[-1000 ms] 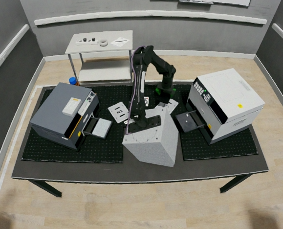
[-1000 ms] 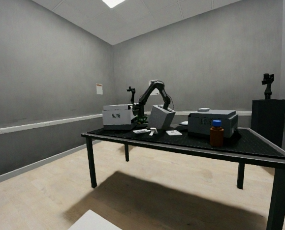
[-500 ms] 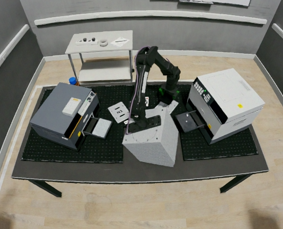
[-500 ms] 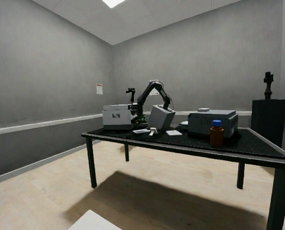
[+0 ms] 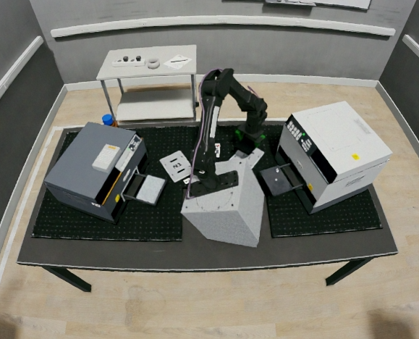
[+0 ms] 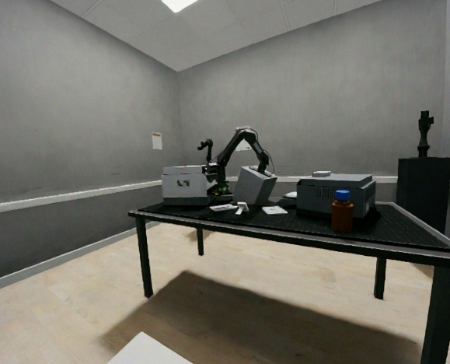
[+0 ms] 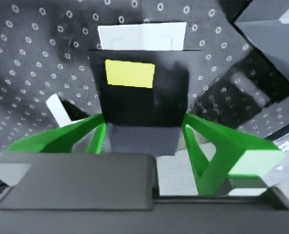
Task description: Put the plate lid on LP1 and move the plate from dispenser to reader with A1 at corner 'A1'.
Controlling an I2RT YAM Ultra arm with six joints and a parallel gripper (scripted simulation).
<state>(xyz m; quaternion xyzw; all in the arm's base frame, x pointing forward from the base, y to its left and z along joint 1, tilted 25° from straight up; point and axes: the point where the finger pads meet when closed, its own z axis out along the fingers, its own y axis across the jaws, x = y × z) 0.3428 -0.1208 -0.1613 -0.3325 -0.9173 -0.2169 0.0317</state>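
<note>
Right now my hand is 11 cm above the LP1 pad. Also, from my hand: dark lid: right at my hand; well plate: 46 cm to the left, 24 cm behind, 3 cm below; capped brown bottle: 74 cm to the left, 13 cm ahead.
</note>
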